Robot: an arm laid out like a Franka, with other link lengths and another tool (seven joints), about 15 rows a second.
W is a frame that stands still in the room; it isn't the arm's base.
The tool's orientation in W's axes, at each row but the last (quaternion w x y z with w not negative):
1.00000, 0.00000, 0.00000, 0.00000
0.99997, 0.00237, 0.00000, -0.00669
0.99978, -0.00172, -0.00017, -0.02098
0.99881, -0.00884, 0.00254, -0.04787
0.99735, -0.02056, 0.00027, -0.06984
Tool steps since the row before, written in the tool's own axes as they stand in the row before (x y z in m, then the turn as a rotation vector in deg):
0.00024, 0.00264, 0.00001, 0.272, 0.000, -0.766
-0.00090, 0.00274, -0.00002, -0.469, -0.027, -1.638
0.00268, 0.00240, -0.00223, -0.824, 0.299, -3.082
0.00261, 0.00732, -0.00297, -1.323, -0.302, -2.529
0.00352, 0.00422, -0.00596, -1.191, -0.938, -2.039
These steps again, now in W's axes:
0.00024, 0.00264, 0.00001, 0.272, 0.000, -0.766
-0.00086, 0.00275, -0.00001, -0.469, -0.013, -1.638
0.00278, 0.00228, -0.00224, -0.810, 0.323, -3.083
0.00328, 0.00698, -0.00311, -1.361, -0.218, -2.518
0.00405, 0.00344, -0.00612, -1.317, -0.846, -2.002

